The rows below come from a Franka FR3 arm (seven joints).
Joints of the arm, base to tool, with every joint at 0 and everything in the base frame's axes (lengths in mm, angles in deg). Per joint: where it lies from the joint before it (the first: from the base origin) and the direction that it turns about. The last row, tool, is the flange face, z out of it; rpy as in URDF.
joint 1: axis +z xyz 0 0 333
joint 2: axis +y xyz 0 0 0
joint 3: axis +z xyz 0 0 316
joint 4: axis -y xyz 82.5 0 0
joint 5: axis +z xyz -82.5 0 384
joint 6: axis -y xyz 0 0 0
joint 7: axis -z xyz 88 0 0
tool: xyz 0 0 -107 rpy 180 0 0
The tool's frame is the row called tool.
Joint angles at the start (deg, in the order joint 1, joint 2, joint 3, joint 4, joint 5, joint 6, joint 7):
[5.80 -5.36 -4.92 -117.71 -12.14 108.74 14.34]
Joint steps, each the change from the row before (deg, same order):
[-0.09 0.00 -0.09 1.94 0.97 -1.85 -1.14]
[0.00 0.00 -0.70 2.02 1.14 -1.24 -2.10]
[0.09 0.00 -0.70 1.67 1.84 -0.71 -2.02]
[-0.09 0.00 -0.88 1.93 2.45 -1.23 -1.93]
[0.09 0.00 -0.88 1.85 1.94 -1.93 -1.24]
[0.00 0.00 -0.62 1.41 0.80 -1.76 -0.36]
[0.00 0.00 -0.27 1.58 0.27 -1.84 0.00]
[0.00 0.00 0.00 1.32 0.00 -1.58 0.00]
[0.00 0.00 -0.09 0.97 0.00 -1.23 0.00]
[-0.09 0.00 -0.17 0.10 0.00 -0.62 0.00]
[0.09 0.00 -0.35 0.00 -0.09 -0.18 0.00]
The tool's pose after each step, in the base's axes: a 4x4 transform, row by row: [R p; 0 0 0 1], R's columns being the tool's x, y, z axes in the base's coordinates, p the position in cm. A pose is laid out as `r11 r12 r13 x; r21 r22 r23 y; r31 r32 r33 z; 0 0 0 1`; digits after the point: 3 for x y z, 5 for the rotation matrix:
0.98734 -0.14941 -0.05319 52.327; -0.15661 -0.97148 -0.17804 -0.955; -0.02507 0.18411 -0.98259 48.758; 0 0 0 1
0.98953 -0.13763 -0.04355 52.629; -0.14286 -0.97696 -0.15857 -1.516; -0.02072 0.16313 -0.98639 50.215; 0 0 0 1
0.99144 -0.12706 -0.03009 52.893; -0.12988 -0.98336 -0.12701 -1.877; -0.01346 0.12983 -0.99144 51.453; 0 0 0 1
0.99185 -0.12575 -0.02065 53.070; -0.12706 -0.98826 -0.08484 -2.498; -0.00974 0.08677 -0.99618 52.832; 0 0 0 1
0.99144 -0.12856 -0.02279 53.061; -0.12957 -0.99027 -0.05074 -3.015; -0.01605 0.05326 -0.99845 54.057; 0 0 0 1
0.99009 -0.13736 -0.02906 52.967; -0.13836 -0.98973 -0.03583 -3.513; -0.02384 0.03950 -0.99894 54.958; 0 0 0 1
0.98898 -0.14421 -0.03363 52.876; -0.14524 -0.98892 -0.03061 -3.756; -0.02884 0.03516 -0.99897 55.997; 0 0 0 1
0.98866 -0.14527 -0.03819 52.781; -0.14646 -0.98875 -0.03053 -3.776; -0.03332 0.03577 -0.99880 56.862; 0 0 0 1
0.98812 -0.14758 -0.04280 52.679; -0.14893 -0.98839 -0.03017 -3.876; -0.03785 0.03618 -0.99863 57.486; 0 0 0 1
0.98700 -0.15209 -0.05202 52.555; -0.15374 -0.98768 -0.02919 -4.119; -0.04694 0.03680 -0.99822 57.477; 0 0 0 1
0.98615 -0.15632 -0.05543 52.502; -0.15812 -0.98697 -0.02975 -4.385; -0.05006 0.03810 -0.99802 57.446; 0 0 0 1

